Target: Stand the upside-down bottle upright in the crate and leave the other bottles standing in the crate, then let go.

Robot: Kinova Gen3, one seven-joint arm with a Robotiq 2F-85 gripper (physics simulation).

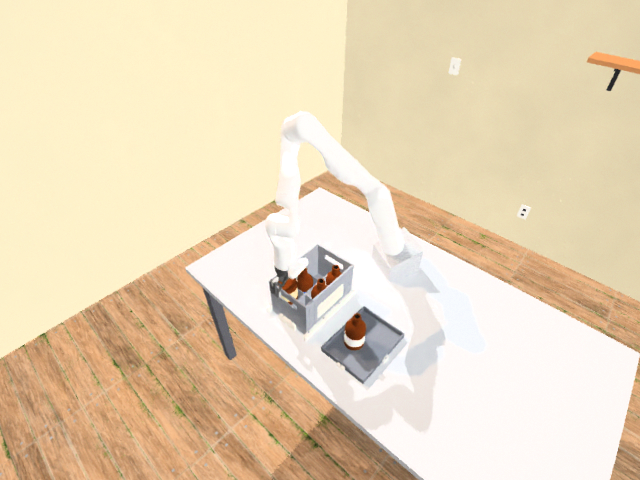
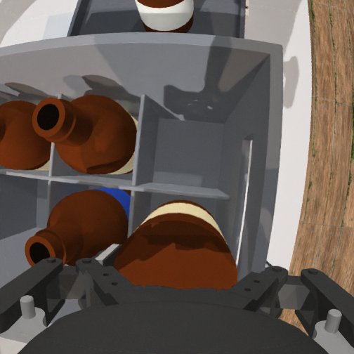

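Seen in the pictures: gripper, fingertip midpoint: (image 1: 286, 288); arm's base, origin of the base link: (image 1: 392, 246).
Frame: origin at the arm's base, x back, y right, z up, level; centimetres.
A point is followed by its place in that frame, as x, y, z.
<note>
The upside-down bottle (image 1: 290, 289) {-51.0, 8.5, 5.9} (image 2: 177, 255), brown with a cream label, has its broad base up in an end compartment of the grey crate (image 1: 310, 315) {-51.2, -2.1, 0.9} (image 2: 150, 62). Three other brown bottles stand neck up in the crate: one with a blue label (image 1: 305, 280) {-41.9, 10.6, 2.1} (image 2: 87, 225) beside it, and two in the other row, one nearer (image 1: 318, 289) {-42.0, 3.3, 2.9} (image 2: 95, 135) and one farther along (image 1: 334, 274) {-32.6, 4.1, 3.6} (image 2: 20, 135). My gripper (image 1: 280, 281) {-50.2, 11.9, 3.0} (image 2: 181, 260) is open and empty at the upside-down bottle, its fingers on either side of the base. The bottle's neck is hidden.
A grey tray (image 1: 382, 356) {-39.8, -27.3, -9.7} (image 2: 220, 20) on the white table (image 1: 491, 361) {-13.4, -56.4, -10.2} holds an upright brown bottle (image 1: 355, 333) {-45.2, -18.1, 0.5} (image 2: 165, 15) with a white label. The crate's end wall and its divider walls are close to the fingers. The table edge lies beyond that end wall.
</note>
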